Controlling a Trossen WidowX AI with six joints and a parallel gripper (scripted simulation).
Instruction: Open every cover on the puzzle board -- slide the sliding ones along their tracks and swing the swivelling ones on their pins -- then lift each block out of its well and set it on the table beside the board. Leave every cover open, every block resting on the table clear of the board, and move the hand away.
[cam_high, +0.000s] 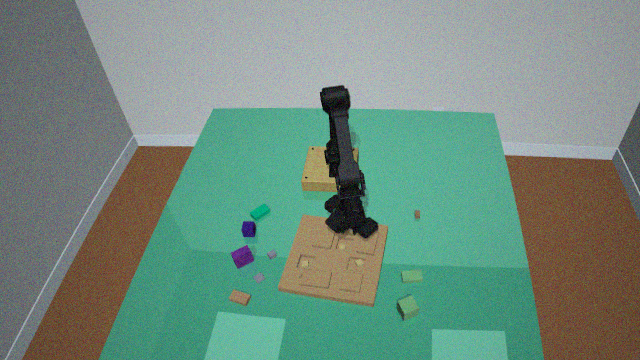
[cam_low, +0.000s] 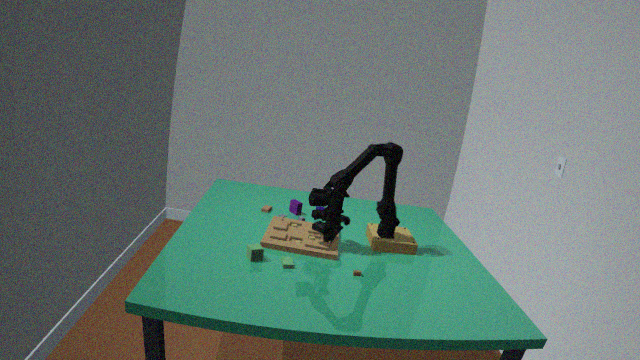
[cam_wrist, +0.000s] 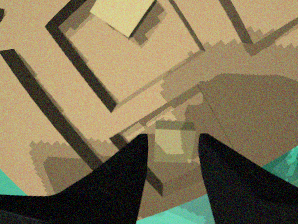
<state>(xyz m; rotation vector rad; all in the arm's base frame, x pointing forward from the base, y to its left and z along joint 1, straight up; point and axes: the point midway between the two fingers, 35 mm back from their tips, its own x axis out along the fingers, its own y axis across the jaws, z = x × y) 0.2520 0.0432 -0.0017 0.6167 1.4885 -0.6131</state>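
Right now the tan puzzle board is 11 cm ahead of my gripper tip and 4 cm to the right of it. Also, from my gripper tip: teal block: 32 cm to the right, 10 cm behind, 1 cm below; orange block: 35 cm to the right, 24 cm ahead, 1 cm below; purple cube: 35 cm to the right, 2 cm behind.
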